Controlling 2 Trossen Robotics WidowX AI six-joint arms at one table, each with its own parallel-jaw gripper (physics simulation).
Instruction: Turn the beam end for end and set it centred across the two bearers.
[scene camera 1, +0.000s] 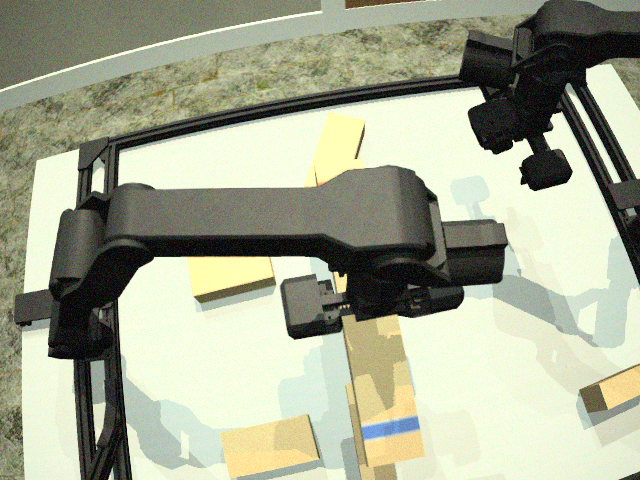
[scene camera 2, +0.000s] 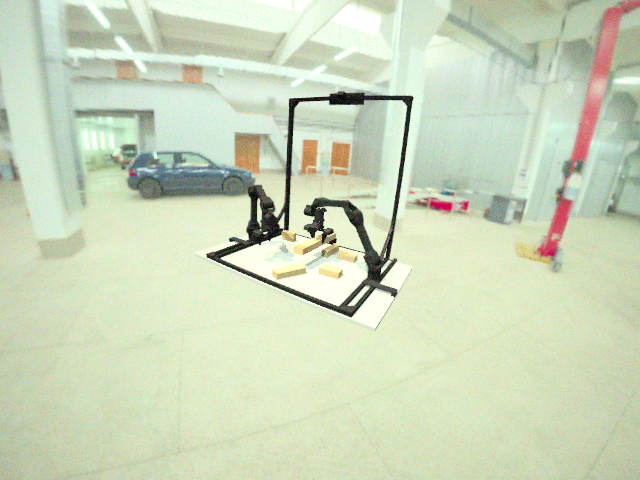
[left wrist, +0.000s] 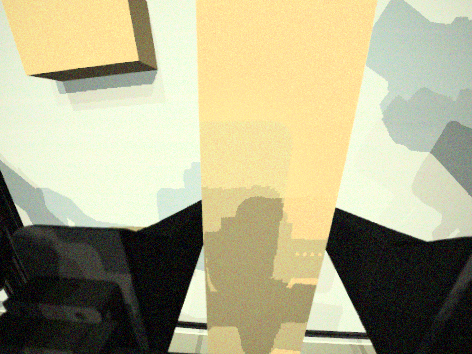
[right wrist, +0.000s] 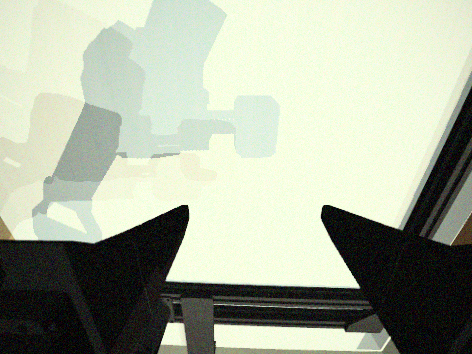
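Where they show: left gripper, fingertip midpoint: (scene camera 1: 367, 315) (left wrist: 261, 206); right gripper, fingertip midpoint: (scene camera 1: 511, 158) (scene camera 2: 264, 243) (right wrist: 254, 211); left arm's base at its link origin: (scene camera 1: 93, 340) (scene camera 2: 373, 278); right arm's base at its link origin: (scene camera 2: 252, 240) (right wrist: 154, 307).
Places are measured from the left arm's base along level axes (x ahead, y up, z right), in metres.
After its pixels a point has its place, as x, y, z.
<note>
The long wooden beam (scene camera 1: 382, 361) @(0.409, 0.123, 0.118) (scene camera 2: 308, 246) @(0.383, 0.118, -0.089) (left wrist: 280, 100) @(0.409, 0.122, -0.004) is held above the table, running roughly top to bottom in scene camera 1. Its blue band (scene camera 1: 391, 428) @(0.403, 0.123, 0.195) is near the lower end; a trace of red shows near its upper end, mostly hidden by the left arm. My left gripper (scene camera 1: 369, 308) @(0.405, 0.097, 0.056) (scene camera 2: 320, 235) @(0.405, 0.097, 0.056) (left wrist: 261, 206) @(0.405, 0.097, 0.056) is shut on the beam. My right gripper (scene camera 1: 522, 144) @(0.675, 0.076, -0.137) (right wrist: 254, 211) @(0.675, 0.076, -0.137) is open and empty, away from the beam. One long block (scene camera 1: 379, 472) @(0.387, 0.025, 0.248) lies partly under the beam's blue end; another block (scene camera 1: 341, 135) @(0.438, 0.019, -0.264) (scene camera 2: 289, 271) @(0.396, 0.015, -0.246) lies at the top. I cannot tell which blocks are the bearers.
More blocks lie around: one at left (scene camera 1: 232, 276) @(0.237, 0.019, -0.057) (scene camera 2: 330, 271) @(0.221, 0.015, -0.102), one at lower left (scene camera 1: 271, 444) @(0.256, 0.019, 0.186) (scene camera 2: 347, 255) @(0.240, 0.019, 0.162), one at lower right (scene camera 1: 617, 387) @(0.733, 0.044, 0.225) (scene camera 2: 288, 236) @(0.750, 0.016, 0.209). A black rail (scene camera 1: 279, 106) @(0.347, 0.001, -0.364) borders the white table. The left arm (scene camera 1: 248, 211) @(0.316, 0.381, 0.043) covers the middle of scene camera 1.
</note>
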